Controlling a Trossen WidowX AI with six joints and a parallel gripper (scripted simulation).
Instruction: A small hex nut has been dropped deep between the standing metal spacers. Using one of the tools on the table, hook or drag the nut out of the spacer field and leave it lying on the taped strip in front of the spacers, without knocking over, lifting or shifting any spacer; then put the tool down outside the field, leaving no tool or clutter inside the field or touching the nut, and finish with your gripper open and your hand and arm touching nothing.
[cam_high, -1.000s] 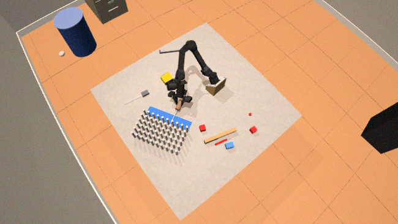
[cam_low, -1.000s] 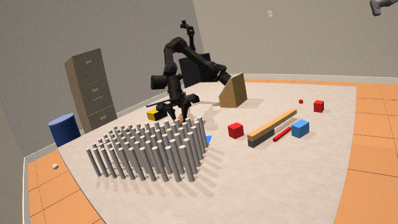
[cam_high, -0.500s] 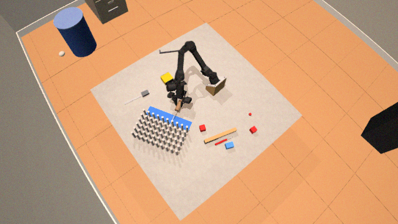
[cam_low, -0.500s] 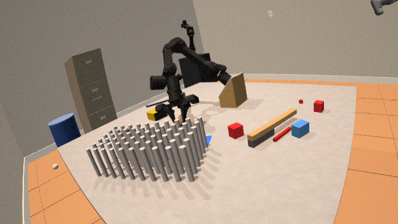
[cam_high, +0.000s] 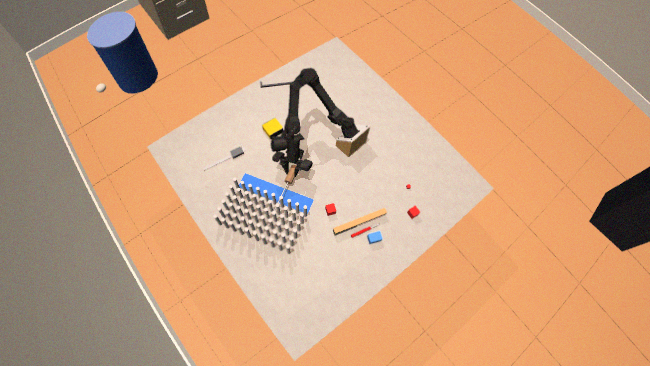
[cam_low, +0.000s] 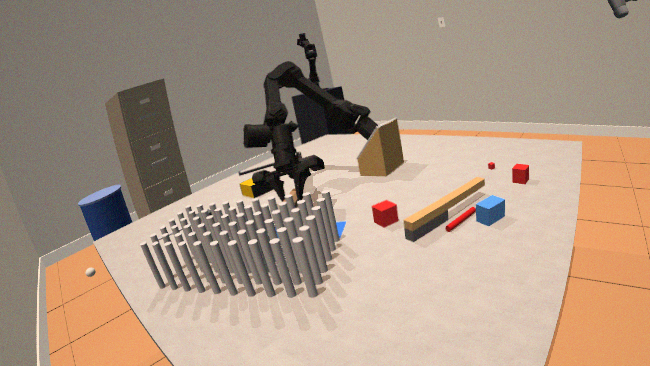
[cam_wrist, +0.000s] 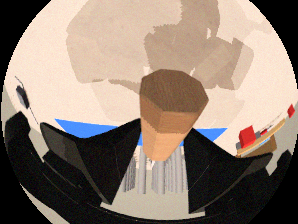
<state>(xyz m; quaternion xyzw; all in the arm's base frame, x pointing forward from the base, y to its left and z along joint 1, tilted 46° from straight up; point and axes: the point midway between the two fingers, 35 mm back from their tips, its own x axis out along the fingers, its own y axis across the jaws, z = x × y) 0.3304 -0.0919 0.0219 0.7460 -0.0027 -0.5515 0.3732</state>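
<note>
Right now my gripper tip is 110 mm short of the blue taped strip and 30 mm above it. The rest, counted from my gripper tip: red stick 90 mm behind, 440 mm to the left, 30 mm below; then blue cube 70 mm behind, 490 mm to the left, 10 mm below.
</note>
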